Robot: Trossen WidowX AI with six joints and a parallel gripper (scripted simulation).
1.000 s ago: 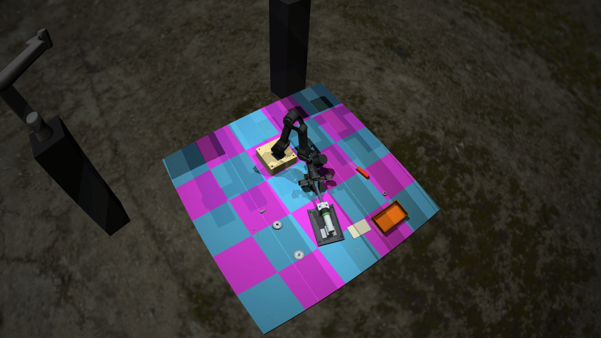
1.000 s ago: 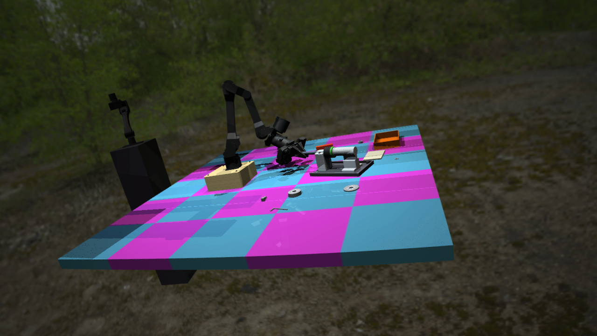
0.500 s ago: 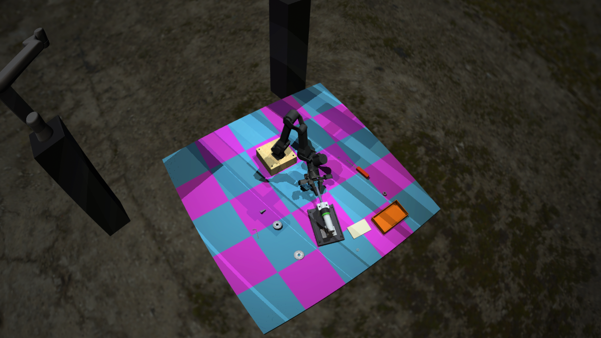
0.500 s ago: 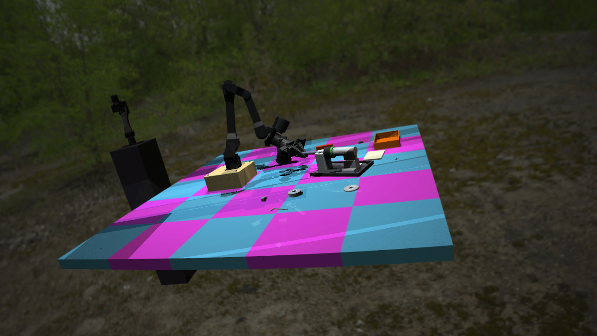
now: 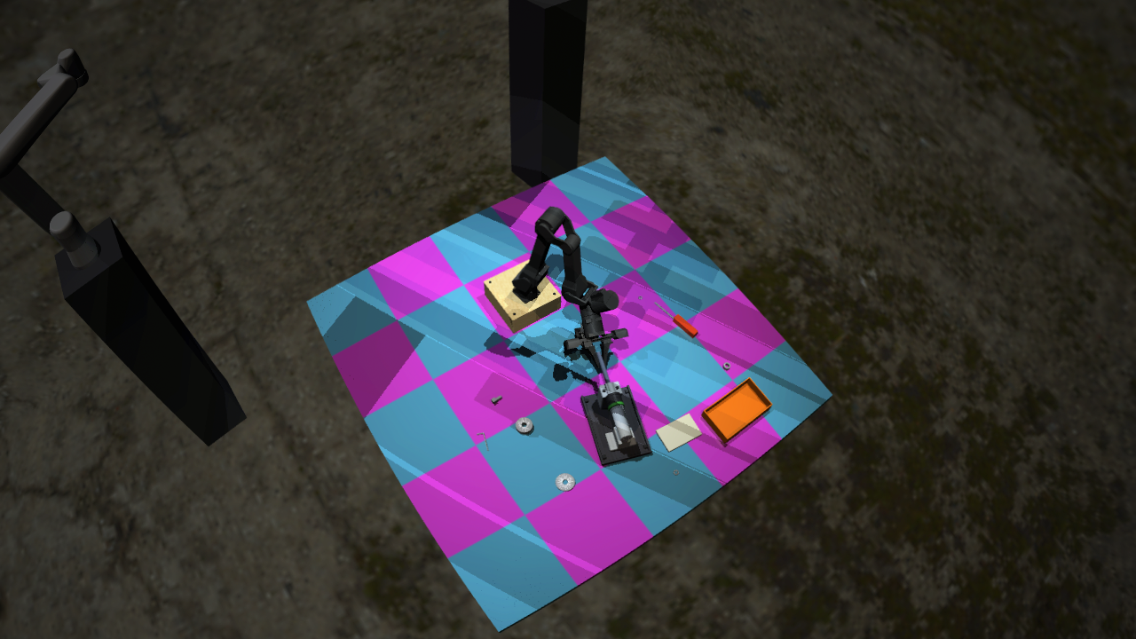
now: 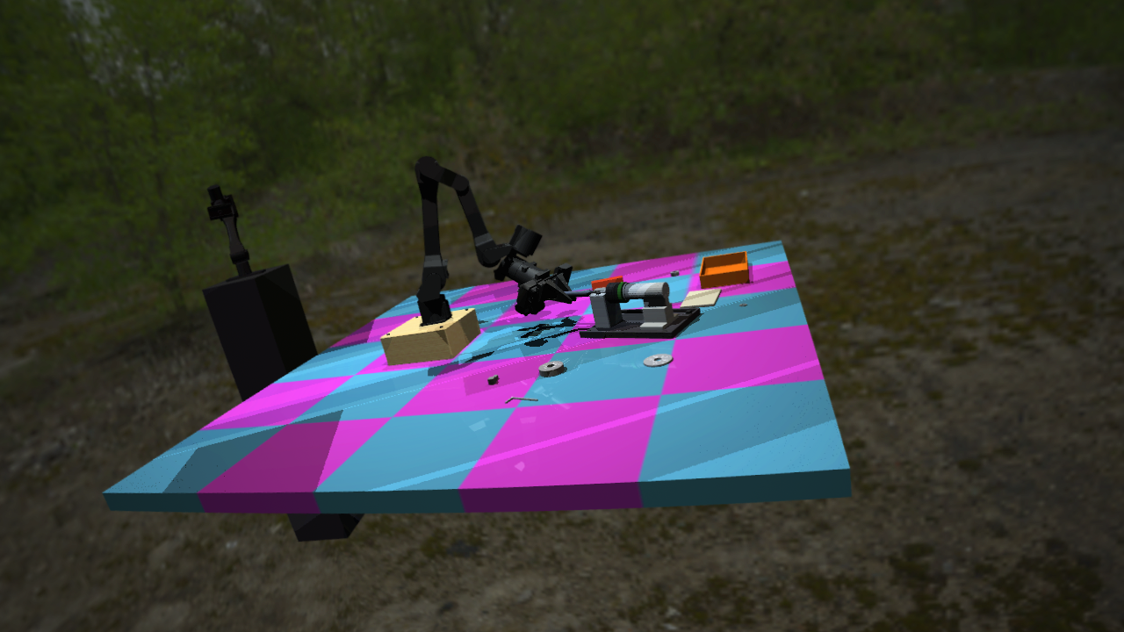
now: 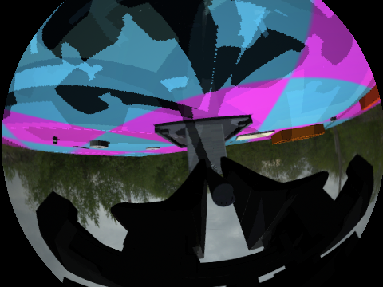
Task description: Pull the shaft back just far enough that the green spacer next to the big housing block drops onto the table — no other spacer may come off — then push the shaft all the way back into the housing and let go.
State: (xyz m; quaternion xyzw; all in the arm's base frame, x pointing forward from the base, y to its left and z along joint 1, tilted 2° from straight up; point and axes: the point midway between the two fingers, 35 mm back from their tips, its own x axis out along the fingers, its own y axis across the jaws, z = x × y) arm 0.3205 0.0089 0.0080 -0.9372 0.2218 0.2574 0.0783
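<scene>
Right now the thin shaft is 50 mm ahead of my gripper tip, 30 mm to the right of it and 20 mm above it. Also, from my gripper tip: small bolt: 290 mm to the right, 150 mm behind, 60 mm below; then card: 290 mm ahead, 60 mm below, 50 mm to the left; then green spacer: 130 mm ahead, 60 mm to the right, 20 mm above.
</scene>
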